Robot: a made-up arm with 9 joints.
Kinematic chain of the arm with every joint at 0, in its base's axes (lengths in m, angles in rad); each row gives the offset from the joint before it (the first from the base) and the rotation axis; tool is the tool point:
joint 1: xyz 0 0 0.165 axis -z
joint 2: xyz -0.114 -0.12 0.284 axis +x
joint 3: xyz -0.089 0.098 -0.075 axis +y
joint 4: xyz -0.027 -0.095 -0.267 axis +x
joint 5: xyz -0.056 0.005 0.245 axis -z
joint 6: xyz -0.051 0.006 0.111 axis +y
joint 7: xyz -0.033 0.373 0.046 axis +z
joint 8: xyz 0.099 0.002 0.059 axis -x
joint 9: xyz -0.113 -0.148 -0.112 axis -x
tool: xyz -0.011 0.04 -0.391
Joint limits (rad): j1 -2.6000..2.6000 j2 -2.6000..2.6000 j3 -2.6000..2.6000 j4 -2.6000..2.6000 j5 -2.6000..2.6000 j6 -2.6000..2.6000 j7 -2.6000..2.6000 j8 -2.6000..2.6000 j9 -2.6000..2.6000
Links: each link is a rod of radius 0.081 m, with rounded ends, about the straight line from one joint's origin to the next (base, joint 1, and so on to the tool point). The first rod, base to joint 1, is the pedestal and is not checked.
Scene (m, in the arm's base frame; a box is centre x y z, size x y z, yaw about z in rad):
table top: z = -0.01
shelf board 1: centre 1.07 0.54 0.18 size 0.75 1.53 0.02 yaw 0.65
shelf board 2: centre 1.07 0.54 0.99 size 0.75 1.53 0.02 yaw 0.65
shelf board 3: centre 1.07 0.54 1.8 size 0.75 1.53 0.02 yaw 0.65
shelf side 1: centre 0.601 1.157 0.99 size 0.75 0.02 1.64 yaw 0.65
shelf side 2: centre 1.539 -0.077 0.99 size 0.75 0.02 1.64 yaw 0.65
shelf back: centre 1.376 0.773 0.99 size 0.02 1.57 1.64 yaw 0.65
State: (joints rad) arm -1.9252 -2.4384 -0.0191 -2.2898 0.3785 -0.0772 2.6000 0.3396 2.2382
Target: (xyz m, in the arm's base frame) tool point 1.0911 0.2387 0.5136
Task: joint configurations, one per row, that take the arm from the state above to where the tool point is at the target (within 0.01 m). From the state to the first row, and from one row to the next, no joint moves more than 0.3 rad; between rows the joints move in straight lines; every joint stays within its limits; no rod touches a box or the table.
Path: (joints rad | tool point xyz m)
1: -1.7174 -2.4018 0.1758 -2.2693 0.4326 -0.0374 2.4403 0.2331 2.1371 | 1.0489 0.1757 1.2792
2: -1.5096 -2.3652 0.3706 -2.2489 0.4866 0.0025 2.2805 0.1267 2.0360 | 1.0364 -0.1366 1.1878
3: -1.3018 -2.3286 0.5655 -2.2284 0.5407 0.0423 2.1208 0.0202 1.9350 | 0.9142 -0.4173 1.0825
4: -1.2039 -2.2777 0.3290 -2.0535 0.6971 0.2018 1.9703 -0.0257 2.0148 | 0.9124 -0.1707 0.7872
5: -1.1061 -2.2268 0.0925 -1.8786 0.8535 0.3612 1.8198 -0.0715 2.0946 | 0.7514 -0.0195 0.5136
6: -1.2807 -2.2008 0.0456 -1.9128 0.7788 0.2431 2.0001 0.0671 2.1725 | 0.9378 0.1066 0.4991
7: -1.4552 -2.1747 -0.0013 -1.9471 0.7041 0.1250 2.1805 0.2058 2.2504 | 1.0911 0.2386 0.5136

